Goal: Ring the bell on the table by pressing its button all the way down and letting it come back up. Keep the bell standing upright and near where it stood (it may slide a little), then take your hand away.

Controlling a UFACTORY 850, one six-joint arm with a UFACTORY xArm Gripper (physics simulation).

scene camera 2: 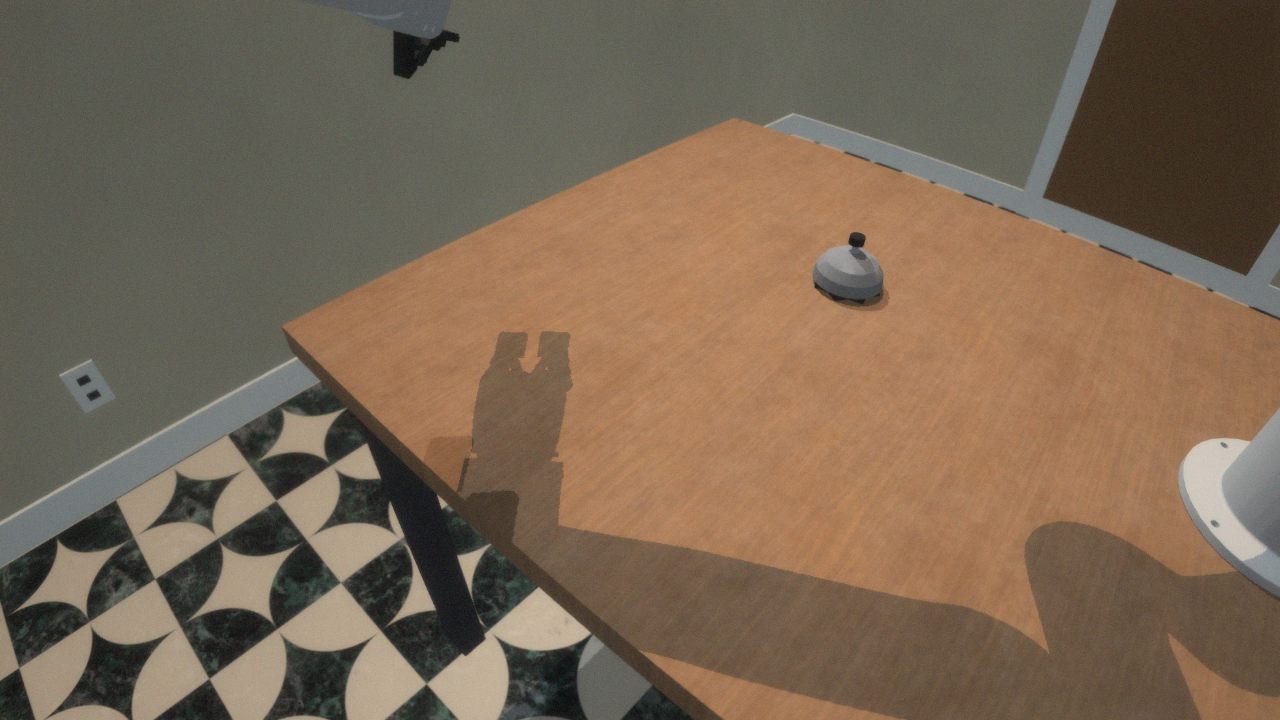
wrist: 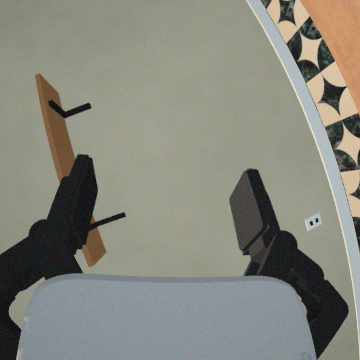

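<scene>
A silver dome bell point(scene camera 2: 848, 274) stands upright on the wooden table point(scene camera 2: 680, 259) point(wrist: 341, 30), in the right half of the scene view. Its black button point(scene camera 2: 856, 240) sticks up from the top of the dome. My gripper point(scene camera 2: 429, 55) point(wrist: 167, 177) is open, with its two black fingers wide apart and no object between them. It is high up at the top left of the scene view, well apart from the bell. In the wrist view the fingers face the wall; the bell does not show there.
The white robot base point(scene camera 2: 1253, 492) stands at the table's right side. The arm's shadow falls across the near part of the table. A wooden wall shelf with black brackets point(wrist: 60, 145) shows behind the left finger in the wrist view. A wall outlet point(scene camera 2: 87, 385) point(wrist: 313, 221) is low on the wall.
</scene>
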